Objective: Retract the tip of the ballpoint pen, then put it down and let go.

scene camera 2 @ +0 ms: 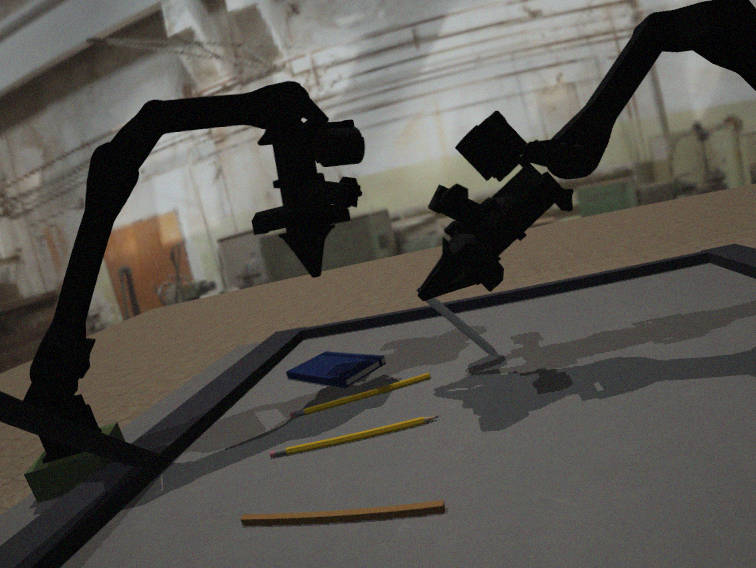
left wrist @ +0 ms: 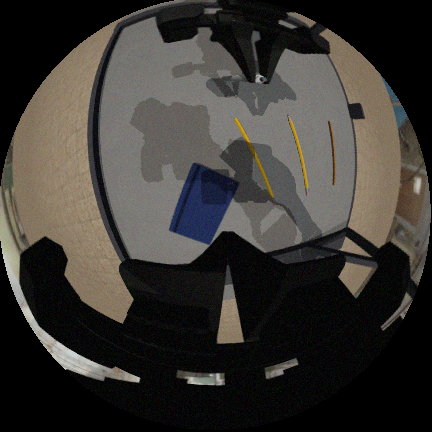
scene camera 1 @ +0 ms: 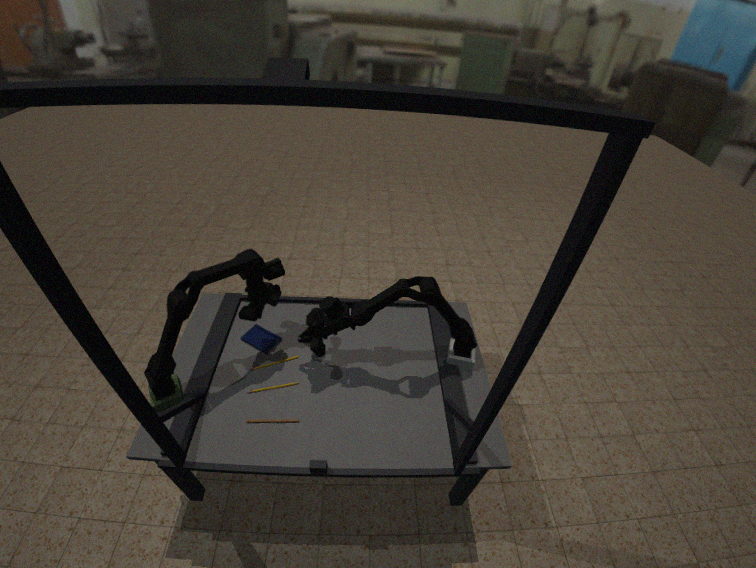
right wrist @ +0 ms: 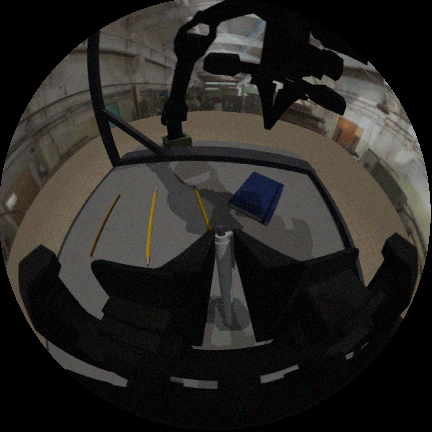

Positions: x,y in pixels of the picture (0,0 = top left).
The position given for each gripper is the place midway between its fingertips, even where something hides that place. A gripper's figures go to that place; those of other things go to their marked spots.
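Labels:
The left gripper (scene camera 2: 316,277) is 0.65 m from the lens, while the right gripper (scene camera 2: 420,296) is 0.56 m from the lens. A ballpoint pen (scene camera 2: 435,303) is 0.56 m from the lens as well, and a blue notebook (scene camera 2: 337,369) is 0.68 m from the lens. The marked spots on the ballpoint pen and the blue notebook are 0.21 m apart. The right gripper is nearer to the lens than the blue notebook.

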